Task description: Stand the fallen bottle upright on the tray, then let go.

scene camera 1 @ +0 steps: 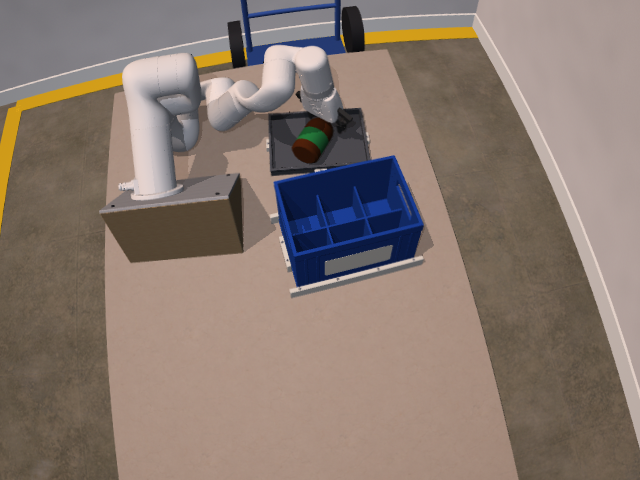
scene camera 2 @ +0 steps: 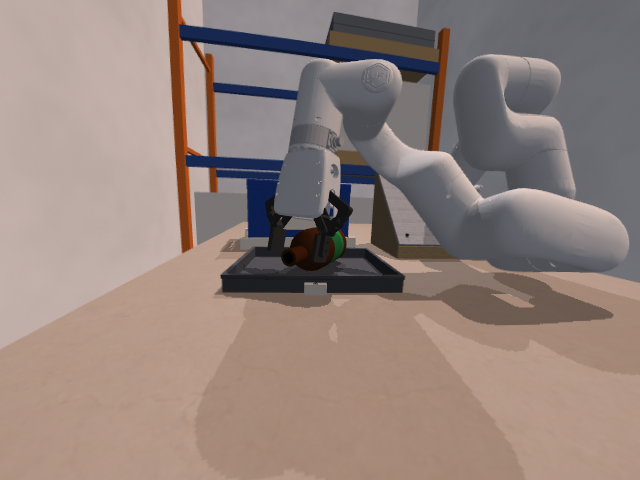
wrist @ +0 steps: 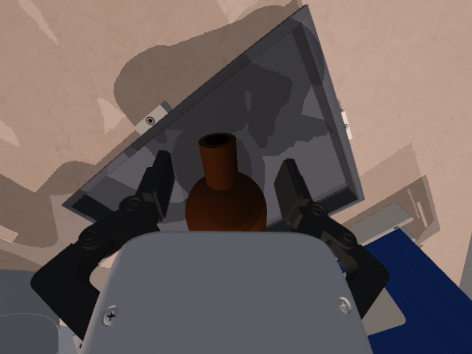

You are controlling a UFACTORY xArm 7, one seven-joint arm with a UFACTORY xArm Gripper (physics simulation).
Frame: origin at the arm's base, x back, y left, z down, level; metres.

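Seen in the pictures: gripper, fingertip midpoint: (scene camera 1: 327, 121) (scene camera 2: 295, 256) (wrist: 227, 168); arm's base at its link origin: (scene camera 1: 157, 193).
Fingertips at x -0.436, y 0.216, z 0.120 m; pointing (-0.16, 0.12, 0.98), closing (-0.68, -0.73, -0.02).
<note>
Pixels of each thing's top centre, then the offset from my fingertips to it.
- brown bottle at its top centre: (wrist: 229, 252) (scene camera 2: 313, 228) (scene camera 1: 317, 124) dx +0.035, dy -0.038, dz -0.041 m
- dark tray at its top centre: (wrist: 226, 203) (scene camera 2: 312, 257) (scene camera 1: 317, 137) dx +0.034, dy -0.037, dz +0.012 m
- blue crate at its top centre: (scene camera 1: 347, 202) (scene camera 2: 296, 184) dx +0.029, dy -0.340, dz -0.137 m
The brown bottle (scene camera 1: 312, 138) (scene camera 2: 338, 243) (wrist: 225, 205) with a green label lies on its side in the dark tray (scene camera 1: 348, 152) (scene camera 2: 258, 284) (wrist: 270, 85). Its open mouth faces scene camera 2, and its base points toward the blue crate. My gripper (scene camera 2: 298, 253) (wrist: 227, 168) is open, low over the tray, with one finger on each side of the bottle's neck and shoulder. In the wrist view there is a gap between each finger and the bottle. The gripper's palm hides the label and base there; in scene camera 1 the gripper hides the neck.
A blue crate (scene camera 1: 356, 242) (scene camera 2: 258, 206) (wrist: 415, 295) with compartments stands close beside the tray, held by pale strips (scene camera 1: 356, 276). The arm's box-shaped base (scene camera 1: 175, 227) stands to the left in scene camera 1. A blue hand truck (scene camera 1: 294, 49) stands at the table's far edge.
</note>
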